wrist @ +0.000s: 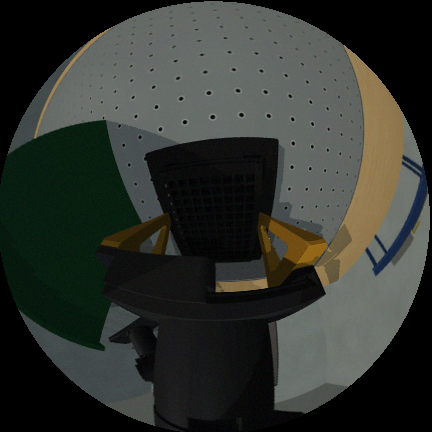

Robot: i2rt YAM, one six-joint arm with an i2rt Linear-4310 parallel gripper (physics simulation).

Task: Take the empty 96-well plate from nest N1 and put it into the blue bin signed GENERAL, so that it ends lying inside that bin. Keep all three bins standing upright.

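Where they show: gripper, fingertip midpoint: point(213, 217); arm's base, link origin: point(137, 327).
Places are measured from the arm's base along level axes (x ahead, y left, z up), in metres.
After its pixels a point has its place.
Observation:
A dark plate with a grid of square wells point(212, 195) {x 0.218, y -0.231, z -0.123 m} lies in a black nest point(212, 149) {x 0.253, y -0.238, z -0.137 m} near the centre of the wrist view. The scene there is dark, so the border between plate and nest is hard to make out, and no nest label is readable. My gripper point(213, 217) {x 0.188, y -0.223, z -0.134 m} is open, with one orange fingertip at each long side of the plate's near part. The fingers hold nothing, and their height over the plate cannot be told. No bin with a GENERAL sign can be made out.
A large dark green panel-like object point(55, 215) stands close on the left. The nest sits on a grey perforated board point(250, 55) with a light wooden edge point(382, 135) at the right. A blue bar-like frame point(411, 220) shows beyond that edge at the far right.

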